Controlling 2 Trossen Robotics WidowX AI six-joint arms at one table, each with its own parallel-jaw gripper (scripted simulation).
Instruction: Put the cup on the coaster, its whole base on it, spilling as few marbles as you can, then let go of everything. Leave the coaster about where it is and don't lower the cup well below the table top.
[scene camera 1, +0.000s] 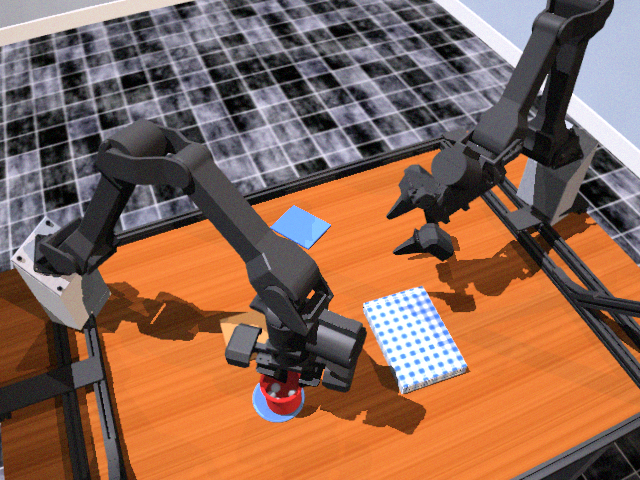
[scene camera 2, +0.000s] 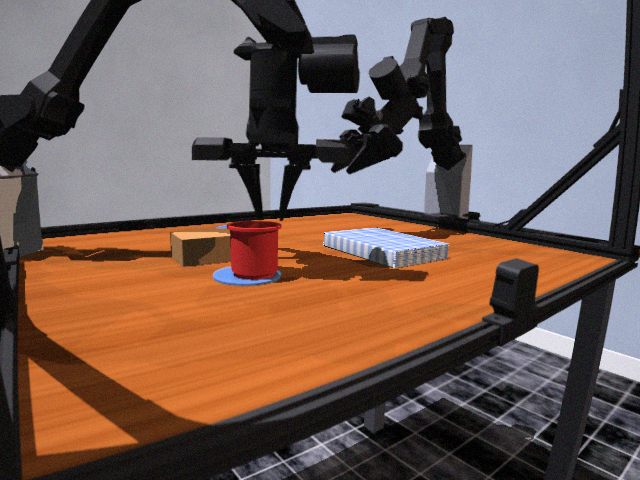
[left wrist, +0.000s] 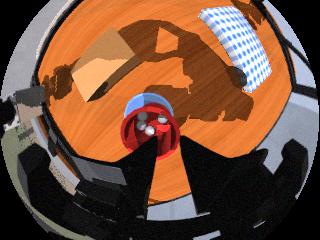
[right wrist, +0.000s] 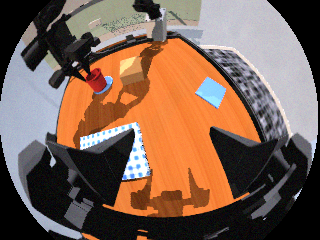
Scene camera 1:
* my left gripper: 293, 382
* my right gripper: 390, 235
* cup: 283, 407
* flat blue square: 303, 228
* tan block: 254, 318
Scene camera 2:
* my left gripper: 270, 220
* my right gripper: 339, 172
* cup: 254, 247
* tan block: 207, 246
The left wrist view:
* my left gripper: 168, 139
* cup: 168, 136
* tan block: 109, 58
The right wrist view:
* my left gripper: 87, 78
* my right gripper: 173, 131
